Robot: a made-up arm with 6 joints. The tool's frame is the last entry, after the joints. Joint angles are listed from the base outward.
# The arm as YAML. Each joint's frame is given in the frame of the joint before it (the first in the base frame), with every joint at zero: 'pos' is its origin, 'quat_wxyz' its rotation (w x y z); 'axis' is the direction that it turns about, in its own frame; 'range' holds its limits. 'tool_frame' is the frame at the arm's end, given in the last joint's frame.
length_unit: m
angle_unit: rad
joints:
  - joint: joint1
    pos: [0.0, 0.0, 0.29]
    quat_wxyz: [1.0, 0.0, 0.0, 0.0]
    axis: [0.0, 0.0, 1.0]
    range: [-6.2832, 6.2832]
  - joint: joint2
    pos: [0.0, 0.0, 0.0]
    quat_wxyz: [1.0, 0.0, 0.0, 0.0]
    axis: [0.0, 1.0, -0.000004]
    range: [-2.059, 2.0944]
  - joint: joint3
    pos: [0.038, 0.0, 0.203]
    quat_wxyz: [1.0, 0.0, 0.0, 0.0]
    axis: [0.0, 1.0, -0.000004]
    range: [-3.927, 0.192]
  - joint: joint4
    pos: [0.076, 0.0, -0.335]
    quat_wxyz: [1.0, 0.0, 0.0, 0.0]
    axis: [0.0, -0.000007, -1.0]
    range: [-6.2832, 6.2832]
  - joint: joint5
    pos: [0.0, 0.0, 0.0]
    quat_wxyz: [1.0, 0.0, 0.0, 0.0]
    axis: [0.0, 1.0, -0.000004]
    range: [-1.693, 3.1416]
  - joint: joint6
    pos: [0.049, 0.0, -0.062]
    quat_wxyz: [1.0, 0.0, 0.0, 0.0]
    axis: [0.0, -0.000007, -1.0]
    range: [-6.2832, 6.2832]
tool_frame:
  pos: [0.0, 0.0, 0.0]
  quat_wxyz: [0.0, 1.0, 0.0, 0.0]
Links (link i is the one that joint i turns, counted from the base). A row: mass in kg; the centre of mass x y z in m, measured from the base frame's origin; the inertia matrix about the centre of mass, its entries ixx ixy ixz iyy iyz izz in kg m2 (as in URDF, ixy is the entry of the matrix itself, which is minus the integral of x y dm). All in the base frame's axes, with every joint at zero. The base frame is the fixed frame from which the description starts. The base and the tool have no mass.
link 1: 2.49; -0.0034 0.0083 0.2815; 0.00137 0 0 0.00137 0 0.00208
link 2: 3.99; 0.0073 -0.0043 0.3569; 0.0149 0 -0.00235 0.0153 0 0.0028
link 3: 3.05; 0.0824 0.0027 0.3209; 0.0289 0 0.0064 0.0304 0 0.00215
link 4: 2.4; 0.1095 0.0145 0.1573; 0.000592 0 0 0.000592 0 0.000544
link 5: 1.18; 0.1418 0.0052 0.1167; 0.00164 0 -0.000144 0.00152 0 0.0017
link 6: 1.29; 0.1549 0.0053 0.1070; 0.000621 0 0 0.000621 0 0.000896
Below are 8 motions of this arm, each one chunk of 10 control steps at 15 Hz.
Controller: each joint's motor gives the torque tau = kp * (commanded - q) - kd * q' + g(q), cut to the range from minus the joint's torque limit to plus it. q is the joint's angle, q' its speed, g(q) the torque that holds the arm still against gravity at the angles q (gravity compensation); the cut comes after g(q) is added. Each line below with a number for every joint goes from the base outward.
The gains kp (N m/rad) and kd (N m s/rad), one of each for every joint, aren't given. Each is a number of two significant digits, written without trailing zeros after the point. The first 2 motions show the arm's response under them.
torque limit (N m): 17 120 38 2.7 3.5 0.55
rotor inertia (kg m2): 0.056 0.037 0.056 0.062 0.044 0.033
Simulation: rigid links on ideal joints. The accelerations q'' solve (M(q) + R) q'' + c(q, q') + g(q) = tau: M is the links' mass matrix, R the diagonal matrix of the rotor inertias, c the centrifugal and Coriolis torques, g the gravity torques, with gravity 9.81 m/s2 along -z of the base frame. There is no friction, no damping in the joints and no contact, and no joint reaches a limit. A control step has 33 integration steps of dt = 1/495 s. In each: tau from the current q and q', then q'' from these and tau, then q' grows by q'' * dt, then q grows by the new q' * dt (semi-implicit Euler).
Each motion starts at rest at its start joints. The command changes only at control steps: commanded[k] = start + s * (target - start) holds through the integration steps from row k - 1 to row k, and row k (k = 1, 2, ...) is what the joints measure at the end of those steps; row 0 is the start. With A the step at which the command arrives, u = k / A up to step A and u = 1 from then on. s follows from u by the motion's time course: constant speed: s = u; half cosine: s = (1 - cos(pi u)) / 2; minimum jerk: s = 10 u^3 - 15 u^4 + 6 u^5; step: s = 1 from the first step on.
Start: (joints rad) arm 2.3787 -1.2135 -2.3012 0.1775 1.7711 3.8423
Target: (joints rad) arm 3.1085 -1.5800 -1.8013 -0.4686 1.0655 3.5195
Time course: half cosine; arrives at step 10
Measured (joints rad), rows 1 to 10:
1: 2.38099 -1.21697 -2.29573 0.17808 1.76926 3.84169
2: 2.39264 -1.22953 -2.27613 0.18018 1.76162 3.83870
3: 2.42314 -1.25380 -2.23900 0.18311 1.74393 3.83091
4: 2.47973 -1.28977 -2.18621 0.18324 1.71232 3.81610
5: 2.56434 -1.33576 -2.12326 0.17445 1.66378 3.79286
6: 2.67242 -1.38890 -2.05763 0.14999 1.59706 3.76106
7: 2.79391 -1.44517 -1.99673 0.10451 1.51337 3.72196
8: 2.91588 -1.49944 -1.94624 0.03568 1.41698 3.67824
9: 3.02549 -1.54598 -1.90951 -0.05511 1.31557 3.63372
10: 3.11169 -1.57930 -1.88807 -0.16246 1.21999 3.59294
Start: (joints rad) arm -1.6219 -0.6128 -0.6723 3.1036 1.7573 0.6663
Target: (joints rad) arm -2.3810 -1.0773 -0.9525 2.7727 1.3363 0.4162
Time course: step
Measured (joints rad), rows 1 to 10:
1: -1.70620 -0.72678 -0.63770 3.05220 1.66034 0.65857
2: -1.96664 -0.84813 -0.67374 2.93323 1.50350 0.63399
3: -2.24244 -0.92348 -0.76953 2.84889 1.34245 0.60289
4: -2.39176 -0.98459 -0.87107 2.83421 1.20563 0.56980
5: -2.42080 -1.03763 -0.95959 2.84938 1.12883 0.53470
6: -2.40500 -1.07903 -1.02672 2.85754 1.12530 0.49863
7: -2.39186 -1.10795 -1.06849 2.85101 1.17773 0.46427
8: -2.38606 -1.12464 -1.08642 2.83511 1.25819 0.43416
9: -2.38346 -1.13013 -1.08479 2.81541 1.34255 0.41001
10: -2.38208 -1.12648 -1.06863 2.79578 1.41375 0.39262
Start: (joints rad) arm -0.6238 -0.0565 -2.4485 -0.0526 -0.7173 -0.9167
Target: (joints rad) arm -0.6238 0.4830 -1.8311 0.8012 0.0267 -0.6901
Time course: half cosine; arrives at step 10
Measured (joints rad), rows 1 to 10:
1: -0.62369 -0.05523 -2.44860 -0.05136 -0.71715 -0.91648
2: -0.62330 -0.04950 -2.44712 -0.04476 -0.71602 -0.91526
3: -0.62261 -0.03531 -2.43938 -0.02660 -0.71183 -0.91178
4: -0.62181 -0.00879 -2.41946 0.00909 -0.70083 -0.90458
5: -0.62115 0.03294 -2.38212 0.06595 -0.67764 -0.89228
6: -0.62087 0.09109 -2.32439 0.14407 -0.63589 -0.87391
7: -0.62112 0.16458 -2.24646 0.23973 -0.56976 -0.84924
8: -0.62196 0.24980 -2.15164 0.34643 -0.47615 -0.81916
9: -0.62336 0.34041 -2.04559 0.45665 -0.35660 -0.78588
10: -0.62519 0.42769 -1.93544 0.56353 -0.21815 -0.75296

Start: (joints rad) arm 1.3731 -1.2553 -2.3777 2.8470 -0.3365 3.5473
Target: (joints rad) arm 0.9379 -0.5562 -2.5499 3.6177 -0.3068 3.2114
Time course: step
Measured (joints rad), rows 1 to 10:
1: 1.33804 -1.07365 -2.61846 2.85388 -0.35827 3.52703
2: 1.23107 -0.92171 -2.73491 2.86891 -0.32566 3.48274
3: 1.07450 -0.81107 -2.74303 2.91841 -0.26244 3.42761
4: 0.91897 -0.72387 -2.70200 3.02432 -0.18676 3.37257
5: 0.83145 -0.65088 -2.64062 3.18417 -0.12359 3.32314
6: 0.84478 -0.58809 -2.57230 3.36258 -0.09512 3.27919
7: 0.89874 -0.53615 -2.50763 3.51535 -0.10078 3.24051
8: 0.92468 -0.49675 -2.45484 3.62943 -0.13044 3.20935
9: 0.93172 -0.47104 -2.41851 3.70781 -0.17748 3.18602
10: 0.93419 -0.45884 -2.40061 3.75270 -0.23208 3.16996

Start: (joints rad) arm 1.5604 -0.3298 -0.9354 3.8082 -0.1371 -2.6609
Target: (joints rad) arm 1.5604 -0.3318 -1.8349 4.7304 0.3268 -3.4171
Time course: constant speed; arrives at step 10
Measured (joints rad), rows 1 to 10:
1: 1.56033 -0.32325 -0.94856 3.81060 -0.13973 -2.66615
2: 1.56020 -0.31248 -0.98289 3.82009 -0.14120 -2.68342
3: 1.56006 -0.30260 -1.03850 3.84062 -0.13581 -2.71549
4: 1.55991 -0.29595 -1.11327 3.87502 -0.11928 -2.76226
5: 1.55978 -0.29306 -1.20339 3.92492 -0.08912 -2.82183
6: 1.55972 -0.29364 -1.30400 3.99077 -0.04498 -2.89138
7: 1.55977 -0.29710 -1.41023 4.07191 0.01125 -2.96790
8: 1.55994 -0.30266 -1.51807 4.16670 0.07594 -3.04856
9: 1.56018 -0.30945 -1.62478 4.27266 0.14458 -3.13106
10: 1.56036 -0.31659 -1.72884 4.38674 0.21281 -3.21365

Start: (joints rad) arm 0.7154 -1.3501 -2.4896 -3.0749 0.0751 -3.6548
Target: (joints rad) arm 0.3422 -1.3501 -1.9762 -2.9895 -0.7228 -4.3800
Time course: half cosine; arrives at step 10
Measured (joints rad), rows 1 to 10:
1: 0.71462 -1.35158 -2.48660 -3.07528 0.07474 -3.65586
2: 0.71046 -1.35649 -2.47527 -3.07710 0.07198 -3.66147
3: 0.69890 -1.36477 -2.45203 -3.08151 0.06284 -3.67687
4: 0.67585 -1.37486 -2.41535 -3.08891 0.04274 -3.70713
5: 0.63828 -1.38442 -2.36561 -3.09833 0.00775 -3.75566
6: 0.58512 -1.39106 -2.30499 -3.10733 -0.04448 -3.82318
7: 0.51818 -1.39284 -2.23718 -3.11203 -0.11406 -3.90728
8: 0.44308 -1.38867 -2.16689 -3.10768 -0.19877 -4.00264
9: 0.36971 -1.37841 -2.09930 -3.08987 -0.29428 -4.10173
10: 0.31129 -1.36275 -2.03959 -3.05649 -0.39440 -4.19586

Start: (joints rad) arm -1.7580 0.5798 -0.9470 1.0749 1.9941 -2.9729
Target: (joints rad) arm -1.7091 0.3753 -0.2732 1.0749 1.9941 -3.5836
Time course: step
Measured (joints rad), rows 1 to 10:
1: -1.75423 0.47530 -0.80964 1.11529 1.94745 -3.01305
2: -1.74092 0.38749 -0.63205 1.17808 1.92714 -3.10211
3: -1.72260 0.36932 -0.48189 1.22985 1.93746 -3.21395
4: -1.70787 0.38192 -0.35522 1.25429 1.94830 -3.32956
5: -1.70144 0.39651 -0.25504 1.24278 1.94997 -3.43401
6: -1.70039 0.40414 -0.18814 1.19710 1.94694 -3.51822
7: -1.70077 0.40526 -0.15641 1.12804 1.94623 -3.57911
8: -1.70170 0.40216 -0.15488 1.05081 1.95090 -3.61798
9: -1.70318 0.39668 -0.17438 0.98034 1.95967 -3.63859
10: -1.70504 0.39015 -0.20473 0.92772 1.96949 -3.64549

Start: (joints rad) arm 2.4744 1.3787 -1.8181 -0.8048 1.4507 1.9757
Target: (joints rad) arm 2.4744 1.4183 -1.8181 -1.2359 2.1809 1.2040
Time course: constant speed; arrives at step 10
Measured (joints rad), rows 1 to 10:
1: 2.47458 1.37968 -1.81926 -0.80681 1.45530 1.97141
2: 2.47506 1.38162 -1.82106 -0.81385 1.46987 1.95681
3: 2.47579 1.38422 -1.82270 -0.82766 1.49662 1.92877
4: 2.47656 1.38739 -1.82374 -0.84884 1.53575 1.88649
5: 2.47719 1.39109 -1.82397 -0.87719 1.58618 1.83081
6: 2.47750 1.39527 -1.82338 -0.91194 1.64614 1.76371
7: 2.47740 1.39987 -1.82207 -0.95198 1.71361 1.68767
8: 2.47688 1.40476 -1.82025 -0.99605 1.78657 1.60535
9: 2.47601 1.40980 -1.81818 -1.04292 1.86315 1.51921
10: 2.47492 1.41483 -1.81615 -1.09146 1.94177 1.43138

